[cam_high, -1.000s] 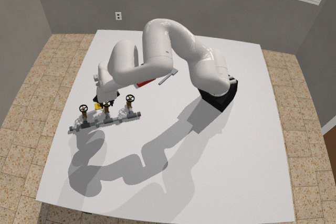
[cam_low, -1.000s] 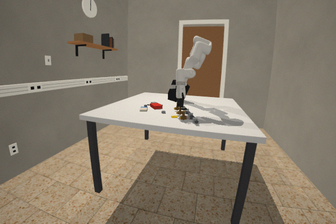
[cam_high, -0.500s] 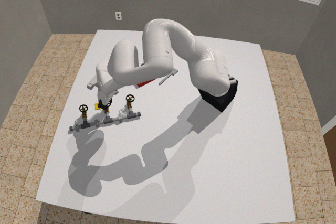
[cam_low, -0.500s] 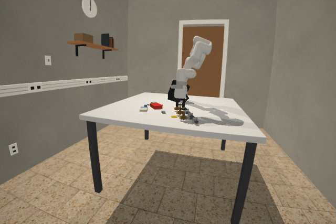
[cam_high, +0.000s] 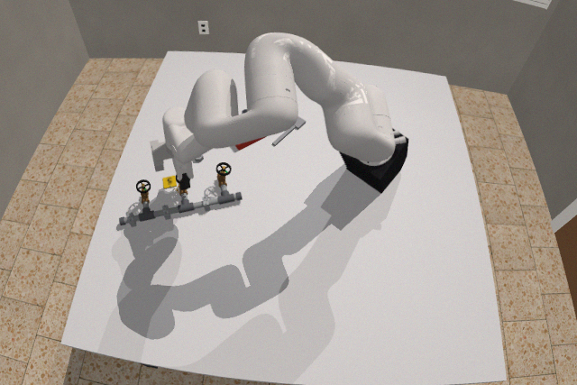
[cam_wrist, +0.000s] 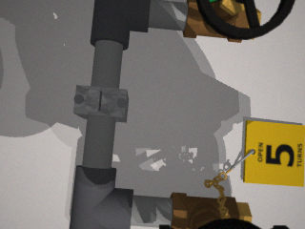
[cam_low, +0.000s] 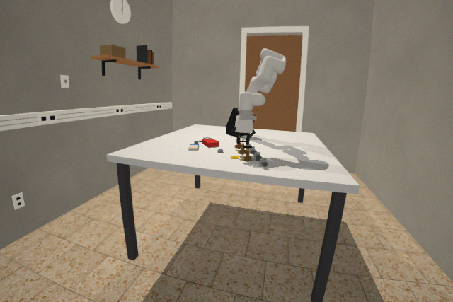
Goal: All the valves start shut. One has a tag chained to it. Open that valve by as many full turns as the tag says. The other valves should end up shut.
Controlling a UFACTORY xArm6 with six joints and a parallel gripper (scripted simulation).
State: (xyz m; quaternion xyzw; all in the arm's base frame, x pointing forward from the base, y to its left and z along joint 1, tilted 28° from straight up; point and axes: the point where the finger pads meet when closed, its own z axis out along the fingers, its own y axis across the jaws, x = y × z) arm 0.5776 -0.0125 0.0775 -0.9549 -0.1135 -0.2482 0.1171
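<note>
My hand is 6 cm short of the yellow tag, 3 cm to the left of it and 8 cm above it. The rest, counted from my hand: red box 20 cm behind, 23 cm to the right, 7 cm below; then grey nut 3 cm behind, 14 cm to the right, 8 cm below; then blue block 8 cm behind, 32 cm to the right, 8 cm below.
</note>
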